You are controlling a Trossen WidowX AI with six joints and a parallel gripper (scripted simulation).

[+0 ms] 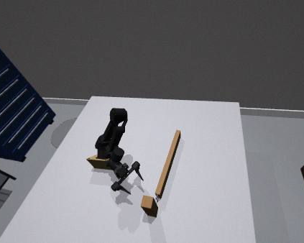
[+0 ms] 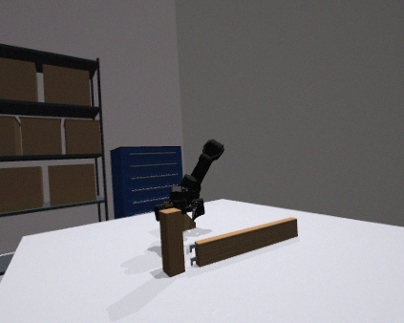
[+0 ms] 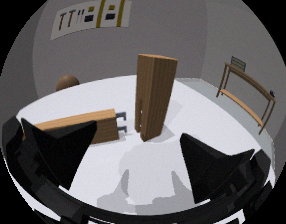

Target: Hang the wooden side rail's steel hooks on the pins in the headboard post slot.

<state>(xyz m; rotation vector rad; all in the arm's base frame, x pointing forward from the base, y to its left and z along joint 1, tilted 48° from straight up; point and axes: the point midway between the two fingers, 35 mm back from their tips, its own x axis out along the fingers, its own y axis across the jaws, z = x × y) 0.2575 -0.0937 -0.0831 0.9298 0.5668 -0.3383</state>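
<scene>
The headboard post lies 80 mm ahead of my gripper tip, 70 mm to the right of it and 30 mm below it.
</scene>
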